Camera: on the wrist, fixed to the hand. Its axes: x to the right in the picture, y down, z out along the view.
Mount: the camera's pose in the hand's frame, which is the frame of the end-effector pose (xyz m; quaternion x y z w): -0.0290 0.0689 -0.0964 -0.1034 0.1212 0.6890 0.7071
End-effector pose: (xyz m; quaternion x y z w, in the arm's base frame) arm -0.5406 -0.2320 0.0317 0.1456 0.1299 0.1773 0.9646
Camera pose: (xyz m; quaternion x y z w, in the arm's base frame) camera -0.6169 -0.1587 -0.0291 0.0712 0.0901 0.8210 0.5592
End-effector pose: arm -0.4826 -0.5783 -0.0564 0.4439 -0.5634 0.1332 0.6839
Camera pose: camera -0.4763 -0.4568 -0.0479 -0.1612 -0.6351 0.5609 0.5060
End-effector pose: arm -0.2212 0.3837 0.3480 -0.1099 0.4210 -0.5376 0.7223
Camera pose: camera -0.2460 0.4646 0.2602 0.2028 0.5165 0.1477 0.8187
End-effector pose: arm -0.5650 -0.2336 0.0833 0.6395 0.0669 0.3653 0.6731
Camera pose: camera -0.6677 -0.1779 0.1184 0.3844 -0.3495 0.8065 0.2823
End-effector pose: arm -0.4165 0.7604 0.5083 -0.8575 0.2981 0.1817 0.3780
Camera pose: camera -0.4748 0.6613 0.5492 -0.4620 0.8286 0.3158 0.0173
